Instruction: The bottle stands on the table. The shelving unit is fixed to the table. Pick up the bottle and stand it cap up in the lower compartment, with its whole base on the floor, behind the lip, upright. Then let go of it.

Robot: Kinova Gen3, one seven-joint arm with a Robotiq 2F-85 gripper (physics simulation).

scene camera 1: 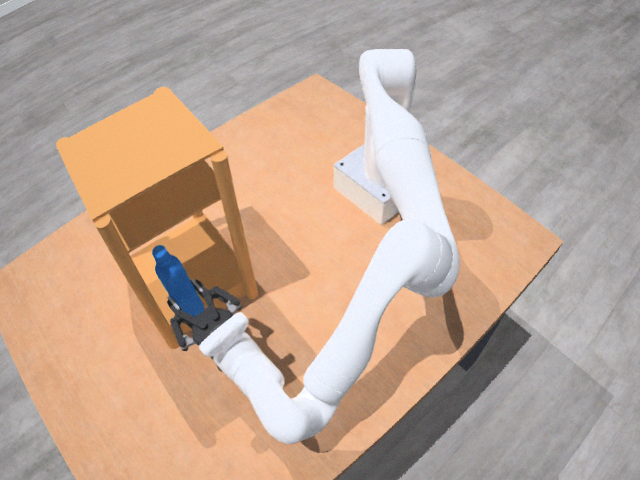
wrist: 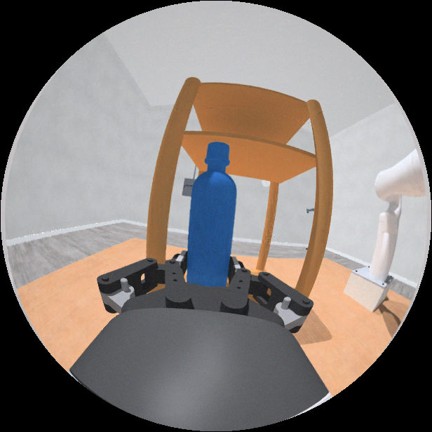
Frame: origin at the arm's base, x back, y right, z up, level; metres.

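Where they show: gripper, between the fingertips: [scene camera 1: 180, 289].
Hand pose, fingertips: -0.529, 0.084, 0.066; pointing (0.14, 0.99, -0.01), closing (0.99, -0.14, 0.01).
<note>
Things, the pixels of their top centre, and the offset from my fingertips, as dx, dy, dz. Level surfaces: height alone.
- blue bottle, centre of its top: [scene camera 1: 161, 249] -0.002, -0.002, +0.133
- orange shelving unit, centre of its top: [scene camera 1: 132, 145] +0.059, +0.098, +0.266
- compartment floor, height of its surface: dz -0.093
- left front post, centre of its top: [scene camera 1: 102, 220] -0.064, +0.011, +0.260
- right front post, centre of its top: [scene camera 1: 218, 155] +0.131, -0.035, +0.260
- table, height of its surface: dz -0.149
The blue bottle [scene camera 1: 178, 285] [wrist: 212, 230] is upright, cap up, in line with the posts. My gripper [scene camera 1: 186, 295] [wrist: 207, 261] is shut on the lower part of the bottle. The orange shelving unit [scene camera 1: 139, 149] [wrist: 250, 154] stands on the table, and the bottle is at the open front of its lower compartment, between the two front posts. The compartment floor [scene camera 1: 191, 238] shows behind the bottle in the scene view. The bottle's base and most of the front lip are hidden by the gripper, so the gap between base and floor cannot be told.
The left front post [scene camera 1: 135, 281] [wrist: 165, 185] and right front post [scene camera 1: 237, 227] [wrist: 324, 200] stand on either side of the gripper. The middle shelf is above the bottle's cap. The arm's base [scene camera 1: 361, 191] [wrist: 368, 290] is on the table [scene camera 1: 289, 134] to the right of the unit.
</note>
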